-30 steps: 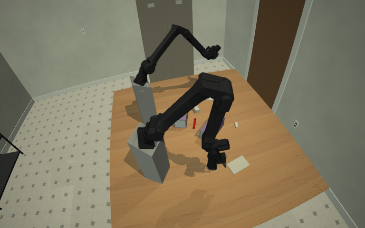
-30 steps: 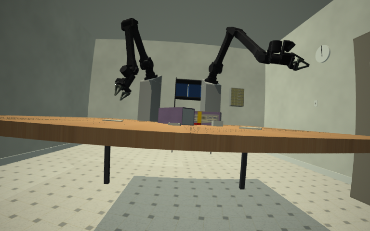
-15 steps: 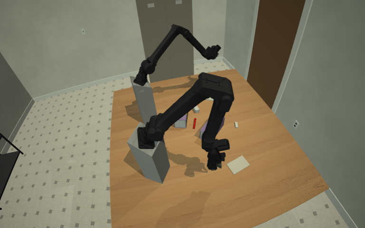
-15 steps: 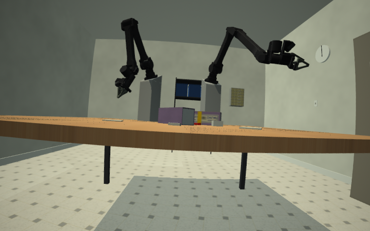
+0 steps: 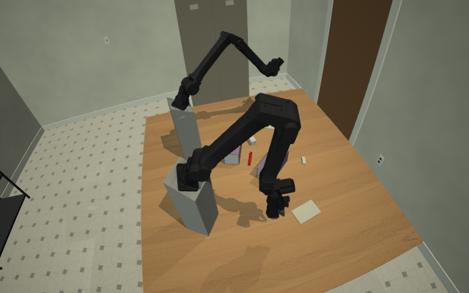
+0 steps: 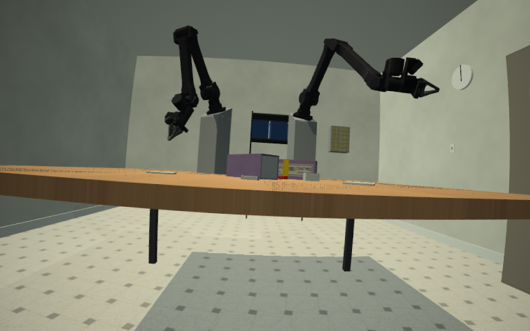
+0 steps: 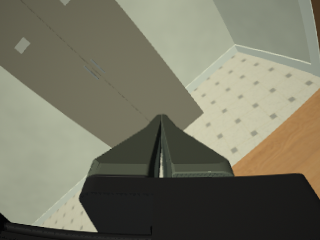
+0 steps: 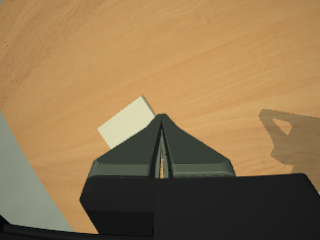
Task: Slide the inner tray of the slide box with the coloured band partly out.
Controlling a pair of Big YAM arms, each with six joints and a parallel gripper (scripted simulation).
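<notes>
Right now the red stick is 20 mm behind my right hand, 530 mm to the left of it and 160 mm below it. From my right hand the other things lie so: cream card: 180 mm ahead, 50 mm to the left, 160 mm below.
</notes>
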